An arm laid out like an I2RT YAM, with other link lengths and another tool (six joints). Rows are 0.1 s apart.
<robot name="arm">
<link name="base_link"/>
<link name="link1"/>
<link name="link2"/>
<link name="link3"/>
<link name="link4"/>
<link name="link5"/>
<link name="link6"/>
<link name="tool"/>
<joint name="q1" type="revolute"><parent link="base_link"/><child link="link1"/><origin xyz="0.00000 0.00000 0.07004"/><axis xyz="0 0 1"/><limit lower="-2.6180" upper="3.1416"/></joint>
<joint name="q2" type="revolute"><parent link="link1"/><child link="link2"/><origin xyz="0.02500 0.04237 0.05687"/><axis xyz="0 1 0"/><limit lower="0.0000" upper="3.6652"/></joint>
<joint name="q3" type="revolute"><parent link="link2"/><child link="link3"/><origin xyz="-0.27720 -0.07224 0.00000"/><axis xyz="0 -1 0"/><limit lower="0.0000" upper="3.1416"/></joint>
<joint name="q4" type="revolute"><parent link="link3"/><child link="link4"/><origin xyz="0.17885 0.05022 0.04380"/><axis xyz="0 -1 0"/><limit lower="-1.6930" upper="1.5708"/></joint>
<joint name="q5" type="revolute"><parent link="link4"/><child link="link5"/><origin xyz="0.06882 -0.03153 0.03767"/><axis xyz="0 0 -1"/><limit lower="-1.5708" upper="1.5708"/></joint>
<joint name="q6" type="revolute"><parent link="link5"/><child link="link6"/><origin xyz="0.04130 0.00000 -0.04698"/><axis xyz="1 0 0"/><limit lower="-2.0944" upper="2.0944"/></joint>
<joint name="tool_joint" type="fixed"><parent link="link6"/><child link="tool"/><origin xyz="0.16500 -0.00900 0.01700" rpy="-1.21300 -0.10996 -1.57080"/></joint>
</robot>
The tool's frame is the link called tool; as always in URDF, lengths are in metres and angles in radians.
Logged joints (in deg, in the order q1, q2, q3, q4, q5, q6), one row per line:
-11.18, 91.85, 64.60, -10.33, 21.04, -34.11
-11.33, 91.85, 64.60, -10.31, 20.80, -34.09
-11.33, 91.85, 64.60, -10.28, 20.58, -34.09
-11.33, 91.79, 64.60, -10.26, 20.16, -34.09
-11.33, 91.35, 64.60, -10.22, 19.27, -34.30
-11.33, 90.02, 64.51, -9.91, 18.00, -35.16
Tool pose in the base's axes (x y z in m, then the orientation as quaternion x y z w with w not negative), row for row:
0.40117, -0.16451, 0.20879, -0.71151, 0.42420, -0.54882, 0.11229
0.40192, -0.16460, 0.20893, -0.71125, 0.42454, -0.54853, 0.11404
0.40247, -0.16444, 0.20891, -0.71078, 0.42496, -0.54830, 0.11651
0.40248, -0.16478, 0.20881, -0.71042, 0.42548, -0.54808, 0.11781
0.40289, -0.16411, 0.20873, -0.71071, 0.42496, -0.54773, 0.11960
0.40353, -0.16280, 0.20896, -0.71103, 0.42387, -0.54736, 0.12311
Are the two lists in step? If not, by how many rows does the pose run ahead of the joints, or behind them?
The pose runs 2 rows behind the joints: the pose in row i belongs to the joints in row i - 2.
